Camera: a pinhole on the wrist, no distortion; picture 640 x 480 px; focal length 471.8 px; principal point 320.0 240.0 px. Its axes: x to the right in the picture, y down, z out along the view. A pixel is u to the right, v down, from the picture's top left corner.
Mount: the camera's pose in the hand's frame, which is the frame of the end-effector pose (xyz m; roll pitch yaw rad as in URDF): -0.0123 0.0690 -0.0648 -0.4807 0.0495 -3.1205
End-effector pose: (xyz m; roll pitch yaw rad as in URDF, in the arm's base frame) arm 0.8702 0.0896 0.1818 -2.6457 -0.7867 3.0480
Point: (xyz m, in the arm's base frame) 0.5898 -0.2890 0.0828
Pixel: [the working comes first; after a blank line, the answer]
In the camera's frame: -0.1310 0.0608 0.5550

209 292
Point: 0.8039 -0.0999 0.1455
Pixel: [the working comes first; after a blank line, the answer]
In the camera's frame: -0.0266 0.0916 0.2836

276 392
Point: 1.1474 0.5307 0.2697
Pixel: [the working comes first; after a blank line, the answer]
In the camera's frame: 0.1039 -0.0438 -0.4205

behind the camera
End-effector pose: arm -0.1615 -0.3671 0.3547 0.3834 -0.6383 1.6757
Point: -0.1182 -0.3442 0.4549
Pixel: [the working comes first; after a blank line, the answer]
In the camera's frame: -0.0920 0.0114 0.1661

59 272
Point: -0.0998 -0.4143 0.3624
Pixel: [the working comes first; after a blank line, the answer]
In the camera's frame: 0.0222 0.0379 0.1578

386 353
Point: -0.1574 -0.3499 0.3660
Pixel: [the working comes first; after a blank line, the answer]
In the camera's frame: -0.0341 0.0370 0.0922

146 430
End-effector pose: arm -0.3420 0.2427 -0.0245 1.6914 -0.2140 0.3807
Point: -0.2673 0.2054 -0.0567
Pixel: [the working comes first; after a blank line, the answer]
In the camera's frame: -0.0639 0.0341 0.1632

135 339
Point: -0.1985 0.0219 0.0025
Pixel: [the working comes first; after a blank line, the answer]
In the camera's frame: -0.0833 -0.1247 0.2909

185 38
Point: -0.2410 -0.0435 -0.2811
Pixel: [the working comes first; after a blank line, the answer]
In the camera's frame: 0.0407 0.0620 0.4814

360 301
